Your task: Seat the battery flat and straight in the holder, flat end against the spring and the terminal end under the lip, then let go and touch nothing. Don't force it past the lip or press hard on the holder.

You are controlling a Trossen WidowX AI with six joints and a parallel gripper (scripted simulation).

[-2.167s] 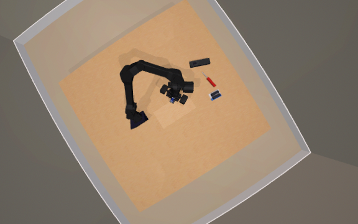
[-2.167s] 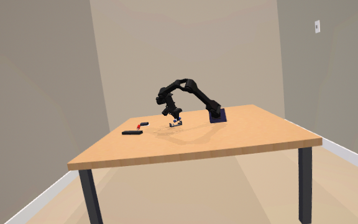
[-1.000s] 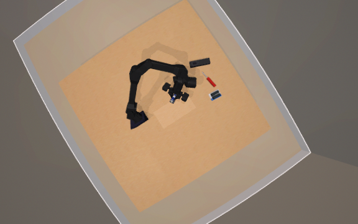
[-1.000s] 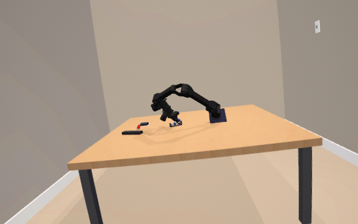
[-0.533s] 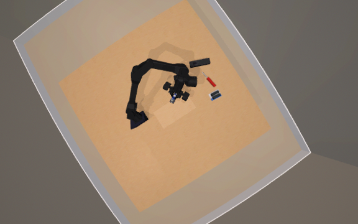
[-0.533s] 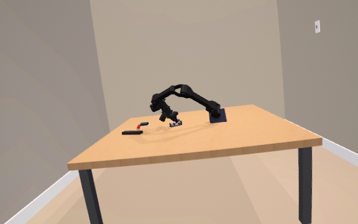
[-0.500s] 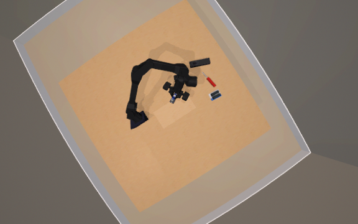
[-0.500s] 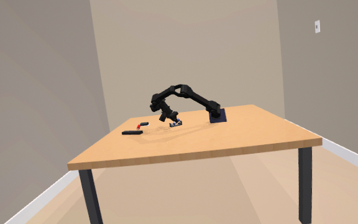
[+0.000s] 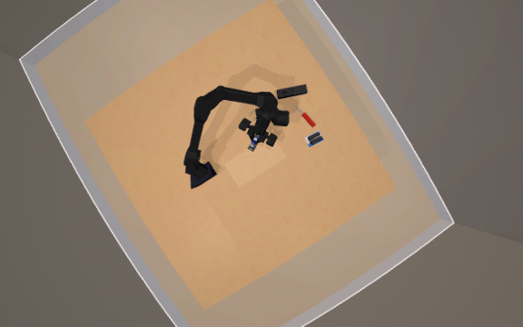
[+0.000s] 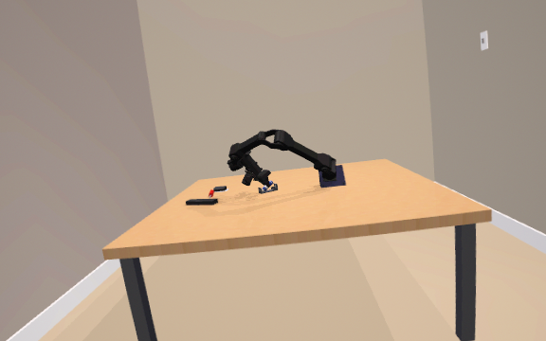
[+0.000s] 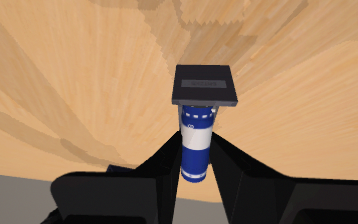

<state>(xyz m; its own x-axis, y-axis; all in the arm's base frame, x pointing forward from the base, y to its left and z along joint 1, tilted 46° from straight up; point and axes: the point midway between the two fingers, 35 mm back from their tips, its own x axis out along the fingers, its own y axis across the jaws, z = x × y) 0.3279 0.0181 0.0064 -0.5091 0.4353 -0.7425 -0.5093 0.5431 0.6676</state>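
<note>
The battery is 10 mm above my gripper tip. Also, from my gripper tip: black remote-like bar 310 mm ahead, 140 mm to the left, 10 mm below; then red screwdriver 310 mm ahead, 10 mm below.
</note>
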